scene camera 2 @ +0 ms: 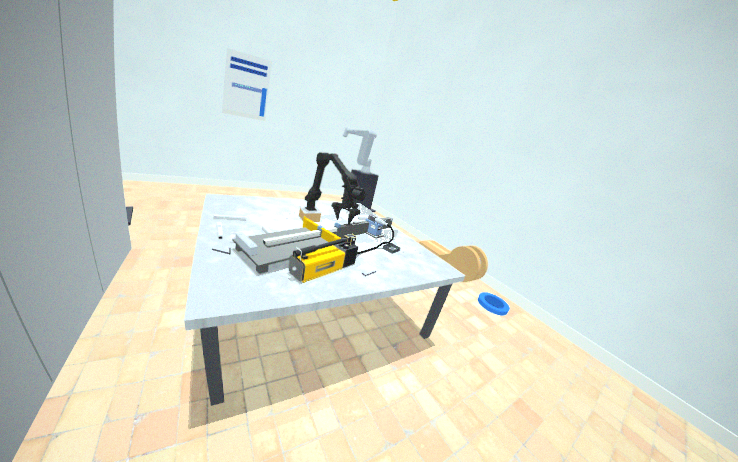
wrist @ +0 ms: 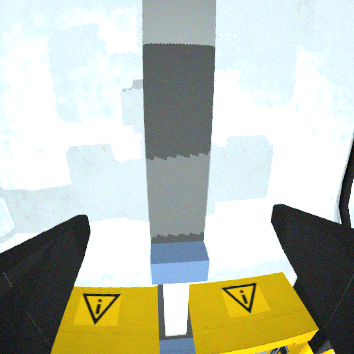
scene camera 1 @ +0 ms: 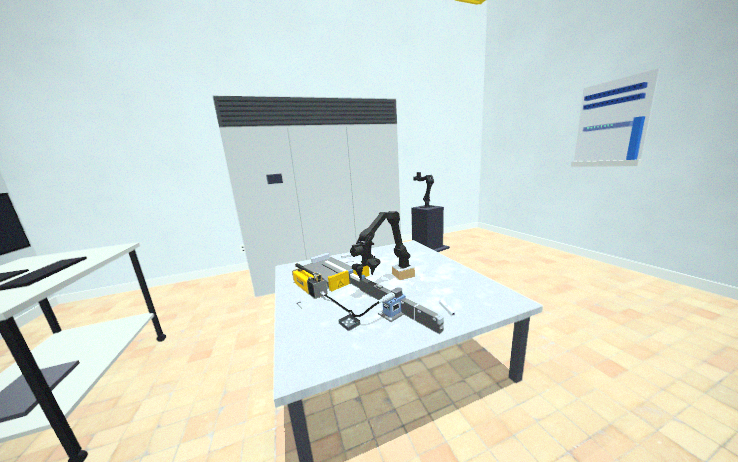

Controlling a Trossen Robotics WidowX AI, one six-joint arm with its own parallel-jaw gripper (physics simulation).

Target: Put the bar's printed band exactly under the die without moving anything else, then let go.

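Frame: origin at the arm's base, x right, y back, z down, level; centimetres.
Where they show: gripper, fingertip midpoint: (scene camera 2: pixel 343 222) (wrist: pixel 180 219) (scene camera 1: pixel 366 277); arm's base, link origin: (scene camera 2: pixel 310 208) (scene camera 1: pixel 404 265).
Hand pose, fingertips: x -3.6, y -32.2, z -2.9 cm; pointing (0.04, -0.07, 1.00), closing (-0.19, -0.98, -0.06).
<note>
Things, the pixels of their centre, and the offset from my fingertips. "pt": a spot on its surface instead. Level surfaces: height alone.
- blue block, surface spot: (wrist: pixel 180 270) pt dx +3.9, dy -0.6, dz +0.5 cm
- blue device, surface spot: (scene camera 1: pixel 392 307) pt dx -30.9, dy -3.6, dz +3.7 cm
- yellow motor unit, body centre: (wrist: pixel 307 351) (scene camera 2: pixel 325 255) (scene camera 1: pixel 308 278) dx +29.1, dy -27.5, dz +3.2 cm
- grey bed, surface height: dz +4.7 cm
- small black box, surface spot: (scene camera 1: pixel 349 321) pt dx -20.2, dy -22.8, dz +9.6 cm
- white stick, body centre: (scene camera 1: pixel 446 307) dx -41.7, dy +23.2, dz +8.8 cm
- table, surface height: dz +9.8 cm
A white bar (scene camera 1: pixel 334 266) (scene camera 2: pixel 291 238) (wrist: pixel 175 310) lies lengthwise on the grey machine bed, between yellow guards (scene camera 1: pixel 338 281) (wrist: pixel 110 325). Its end is near a blue block (wrist: pixel 180 270) at the start of a long dark rail (scene camera 1: pixel 427 317) (scene camera 2: pixel 354 229) (wrist: pixel 177 195). A blue device (scene camera 1: pixel 392 307) (scene camera 2: pixel 374 227) stands at the rail farther along; I cannot tell which part is the die. The printed band cannot be made out. My gripper (scene camera 1: pixel 366 271) (scene camera 2: pixel 344 219) (wrist: pixel 180 219) is open and empty, above the rail's guard end, one finger on each side in the wrist view.
A yellow motor unit (scene camera 1: pixel 302 280) (scene camera 2: pixel 324 265) stands beside the grey bed (scene camera 2: pixel 266 251). A small black box (scene camera 1: pixel 349 321) (scene camera 2: pixel 391 247) sits near the blue device, by a black cable. Hex keys (scene camera 2: pixel 369 273) and a white stick (scene camera 1: pixel 447 307) lie on the table (scene camera 1: pixel 326 365) (scene camera 2: pixel 239 296).
</note>
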